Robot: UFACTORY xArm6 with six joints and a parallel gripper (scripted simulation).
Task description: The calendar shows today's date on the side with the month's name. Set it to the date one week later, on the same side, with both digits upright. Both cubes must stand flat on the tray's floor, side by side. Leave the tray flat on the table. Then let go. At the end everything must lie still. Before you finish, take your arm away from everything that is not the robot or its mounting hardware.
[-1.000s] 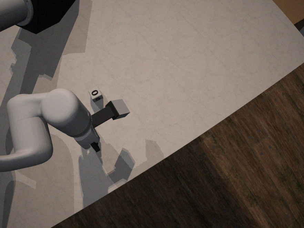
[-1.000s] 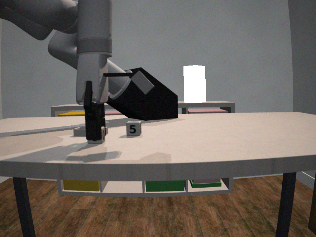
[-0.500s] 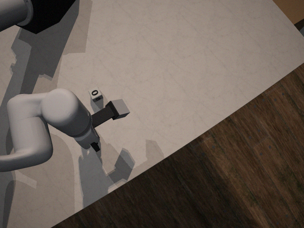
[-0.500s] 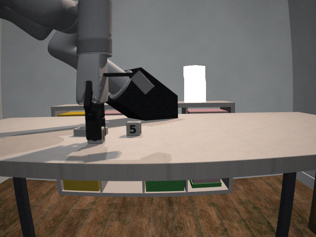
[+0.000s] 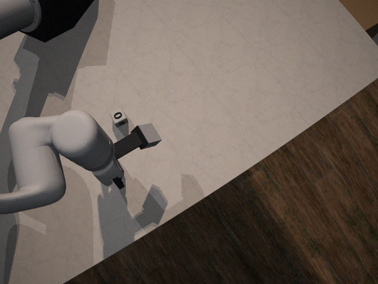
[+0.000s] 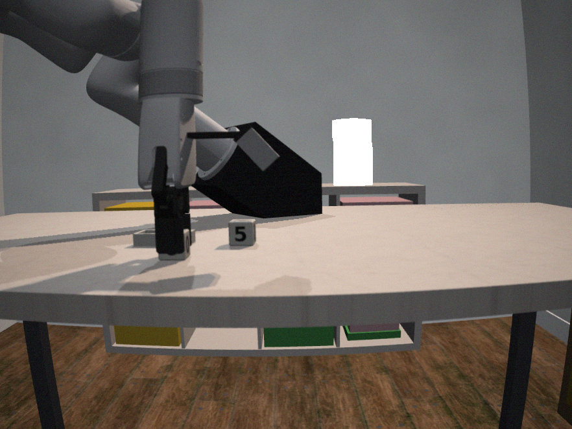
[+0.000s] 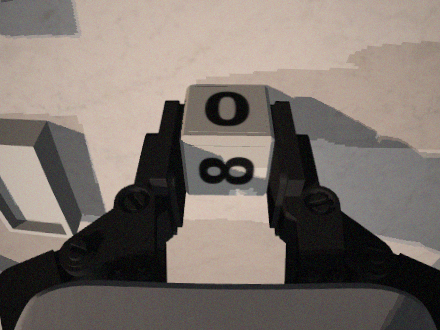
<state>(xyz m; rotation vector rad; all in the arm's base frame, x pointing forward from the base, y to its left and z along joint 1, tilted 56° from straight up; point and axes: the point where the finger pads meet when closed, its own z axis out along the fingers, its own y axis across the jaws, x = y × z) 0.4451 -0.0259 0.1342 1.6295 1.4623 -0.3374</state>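
Now: hand 12 cm past the grey tray, 2 cm above it and 1 cm to the left of it. The rest, counted from my hand: white cube 1 cm below.
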